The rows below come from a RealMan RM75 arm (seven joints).
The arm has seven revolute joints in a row. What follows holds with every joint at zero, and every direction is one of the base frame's. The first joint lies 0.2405 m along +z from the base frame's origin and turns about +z. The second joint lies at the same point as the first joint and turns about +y. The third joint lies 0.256 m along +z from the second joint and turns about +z. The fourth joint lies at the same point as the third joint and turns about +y. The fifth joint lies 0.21 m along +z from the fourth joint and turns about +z. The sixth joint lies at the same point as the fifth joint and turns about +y. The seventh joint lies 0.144 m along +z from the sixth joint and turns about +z. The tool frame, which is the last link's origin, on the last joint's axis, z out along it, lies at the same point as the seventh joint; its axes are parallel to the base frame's.
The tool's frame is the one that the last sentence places.
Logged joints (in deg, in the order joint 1, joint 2, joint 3, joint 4, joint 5, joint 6, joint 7), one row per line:
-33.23 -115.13 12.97 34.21 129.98 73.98 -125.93
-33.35 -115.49 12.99 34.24 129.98 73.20 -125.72
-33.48 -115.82 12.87 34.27 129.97 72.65 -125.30
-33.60 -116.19 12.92 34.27 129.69 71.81 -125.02
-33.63 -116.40 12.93 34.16 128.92 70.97 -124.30
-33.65 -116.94 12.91 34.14 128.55 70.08 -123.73
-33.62 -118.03 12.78 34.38 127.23 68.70 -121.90
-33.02 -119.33 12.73 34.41 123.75 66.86 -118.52
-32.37 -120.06 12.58 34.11 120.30 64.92 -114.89
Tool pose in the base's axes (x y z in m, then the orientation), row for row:
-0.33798 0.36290 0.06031 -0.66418 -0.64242 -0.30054 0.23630
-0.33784 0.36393 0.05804 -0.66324 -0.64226 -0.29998 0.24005
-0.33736 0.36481 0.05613 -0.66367 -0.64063 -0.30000 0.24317
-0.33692 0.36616 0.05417 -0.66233 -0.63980 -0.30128 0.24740
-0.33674 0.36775 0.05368 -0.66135 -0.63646 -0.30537 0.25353
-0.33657 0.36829 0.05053 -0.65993 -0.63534 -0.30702 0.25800
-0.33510 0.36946 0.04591 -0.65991 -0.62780 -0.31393 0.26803
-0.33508 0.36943 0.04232 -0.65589 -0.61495 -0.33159 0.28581
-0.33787 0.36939 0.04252 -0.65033 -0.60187 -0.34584 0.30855
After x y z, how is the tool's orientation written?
As a quaternion, x y z w.
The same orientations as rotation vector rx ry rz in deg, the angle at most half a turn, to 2 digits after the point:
-104.35 -100.93 -47.22
-104.00 -100.71 -47.04
-103.90 -100.29 -46.97
-103.46 -99.94 -47.06
-102.98 -99.11 -47.55
-102.53 -98.70 -47.70
-102.00 -97.03 -48.52
-100.47 -94.20 -50.79
-98.49 -91.15 -52.38

